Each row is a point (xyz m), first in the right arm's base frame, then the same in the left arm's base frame.
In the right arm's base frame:
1: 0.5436 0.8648 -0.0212
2: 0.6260 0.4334 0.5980
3: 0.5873 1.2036 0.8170
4: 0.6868 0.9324 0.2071
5: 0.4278 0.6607 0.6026
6: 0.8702 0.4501 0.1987
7: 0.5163 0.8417 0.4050
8: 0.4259 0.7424 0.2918
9: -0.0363 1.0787 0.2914
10: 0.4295 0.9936 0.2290
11: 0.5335 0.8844 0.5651
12: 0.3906 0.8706 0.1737
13: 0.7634 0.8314 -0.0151
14: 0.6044 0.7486 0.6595
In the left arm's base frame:
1: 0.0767 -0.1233 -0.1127
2: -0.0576 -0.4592 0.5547
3: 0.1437 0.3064 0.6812
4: 0.2094 -0.0715 0.1259
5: -0.1665 -0.1824 0.5051
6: 0.2185 -0.5825 0.1971
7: -0.0016 -0.0715 0.3046
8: -0.1078 -0.1525 0.1905
9: -0.4262 0.3103 0.0846
10: -0.0128 0.0717 0.1023
11: 0.0120 -0.0129 0.4599
12: -0.0850 -0.0392 0.0553
13: 0.2702 -0.2242 -0.0701
14: 0.0224 -0.1483 0.5780

